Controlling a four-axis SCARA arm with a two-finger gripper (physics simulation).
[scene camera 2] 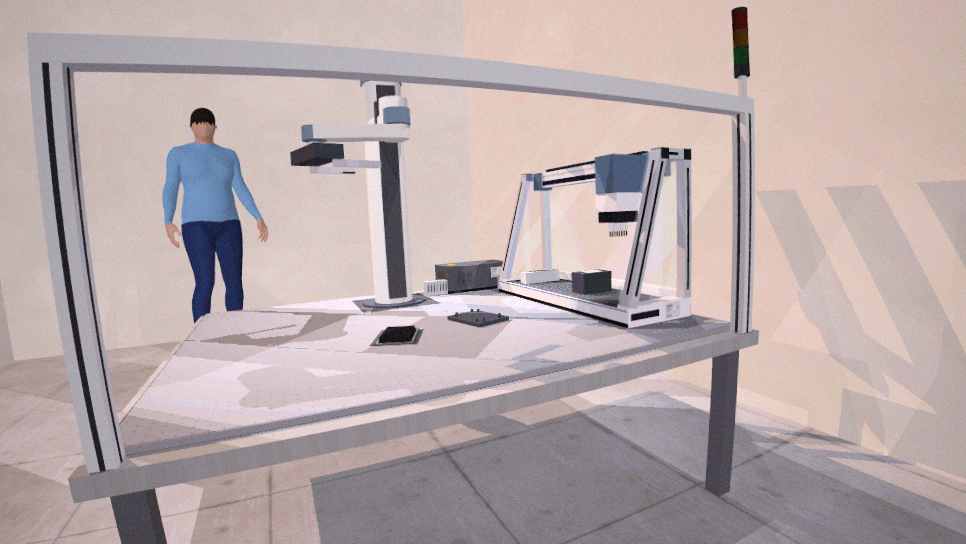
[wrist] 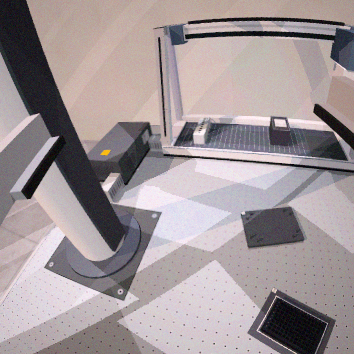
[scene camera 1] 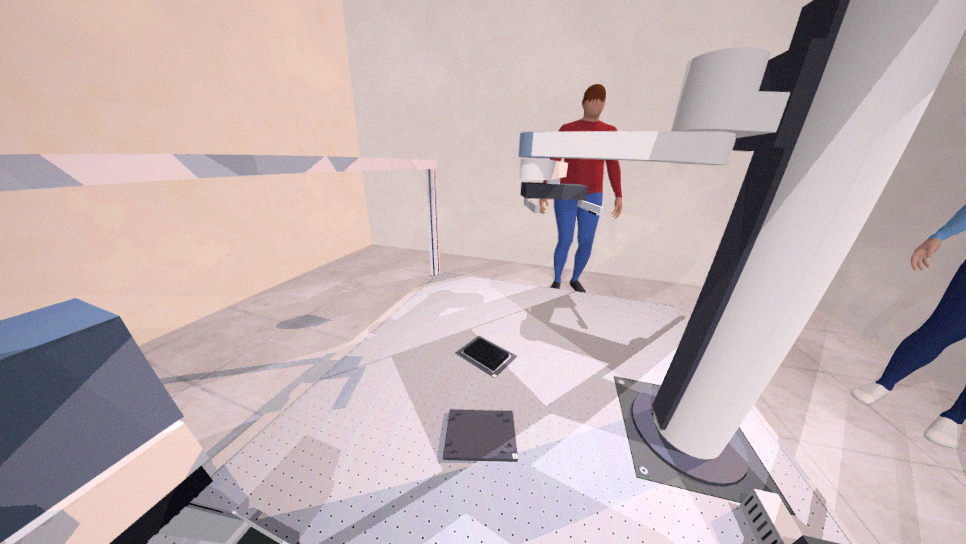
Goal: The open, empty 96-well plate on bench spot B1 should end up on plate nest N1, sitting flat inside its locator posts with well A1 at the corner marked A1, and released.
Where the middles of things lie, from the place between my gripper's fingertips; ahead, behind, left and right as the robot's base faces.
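Labels:
The black 96-well plate (scene camera 1: 486, 353) has my hand 190 mm short of it, 20 mm to the right of it and 490 mm above it. Going by their middles, the black 96-well plate is the nearest to my hand of the things named here. Plate nest N1 (scene camera 1: 480, 435) is a good way ahead of my hand, far to the left of it and far below it. The dark grey case (scene camera 2: 482, 268) is far behind my hand, far to the left of it and far below it. I see the frame post (scene camera 2: 58, 71) as well, 660 mm ahead of my hand, 560 mm to the right of it and 220 mm below it. Going by their middles, the frame post is the farthest from my hand of the things named here.

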